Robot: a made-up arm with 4 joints.
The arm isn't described. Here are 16 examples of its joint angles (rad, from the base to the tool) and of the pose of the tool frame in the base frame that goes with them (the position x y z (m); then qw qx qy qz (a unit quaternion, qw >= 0)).
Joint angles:
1: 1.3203 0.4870 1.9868 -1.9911
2: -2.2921 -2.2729 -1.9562 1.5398
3: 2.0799 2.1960 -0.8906 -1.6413
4: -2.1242 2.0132 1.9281 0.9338
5: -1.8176 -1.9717 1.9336 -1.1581
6: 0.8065 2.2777 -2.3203 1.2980
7: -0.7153 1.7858 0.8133 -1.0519
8: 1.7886 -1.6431 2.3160 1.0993
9: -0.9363 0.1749 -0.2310 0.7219
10: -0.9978 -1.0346 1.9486 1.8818
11: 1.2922 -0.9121 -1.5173 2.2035
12: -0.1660 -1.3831 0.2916 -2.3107
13: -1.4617 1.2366 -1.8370 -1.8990
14: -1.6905 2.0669 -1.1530 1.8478
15: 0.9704 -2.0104 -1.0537 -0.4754
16: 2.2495 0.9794 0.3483 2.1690
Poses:
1: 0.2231 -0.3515 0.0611 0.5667 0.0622 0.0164 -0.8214
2: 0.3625 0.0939 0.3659 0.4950 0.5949 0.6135 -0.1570
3: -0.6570 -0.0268 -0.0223 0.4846 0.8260 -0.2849 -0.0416
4: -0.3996 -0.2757 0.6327 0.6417 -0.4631 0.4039 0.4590
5: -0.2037 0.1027 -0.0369 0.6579 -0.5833 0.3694 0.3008
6: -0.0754 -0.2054 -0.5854 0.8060 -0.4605 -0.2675 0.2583
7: 0.0866 -0.4843 -0.0765 0.6036 0.3644 -0.2498 0.6637
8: 0.0466 0.2114 0.7415 0.6999 0.4879 0.1862 -0.4873
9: -0.2250 -0.3145 -0.3221 0.9828 -0.1415 -0.1159 -0.0260
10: -0.3705 -0.4398 -0.5150 0.6163 0.3693 -0.1610 0.6766
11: -0.3863 -0.2114 0.0466 0.4130 0.4140 -0.5880 0.5588
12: 0.0058 -0.2545 -0.2150 0.1611 -0.5007 -0.7506 -0.3999
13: 0.3661 -0.4483 0.6397 0.5120 0.5558 0.4413 -0.4839
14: 0.2467 -0.3141 0.1009 0.4646 -0.6511 -0.4331 -0.4155
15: -0.4789 0.3633 -0.0444 0.3451 -0.6849 0.5251 -0.3690
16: 0.0834 -0.3184 -0.1515 0.5834 -0.1714 -0.6494 -0.4567
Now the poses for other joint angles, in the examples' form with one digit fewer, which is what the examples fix.
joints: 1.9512 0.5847 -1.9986 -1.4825
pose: -0.306 -0.896 -0.094 0.560 0.271 -0.116 0.774
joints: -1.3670 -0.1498 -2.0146 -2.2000
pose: 0.236 -0.854 -0.077 0.051 0.787 0.534 -0.305
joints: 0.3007 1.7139 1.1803 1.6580
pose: 0.546 -0.301 0.112 0.046 0.111 -0.686 -0.718
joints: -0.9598 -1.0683 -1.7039 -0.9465
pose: -0.151 -0.225 -0.763 0.641 -0.645 -0.240 -0.340
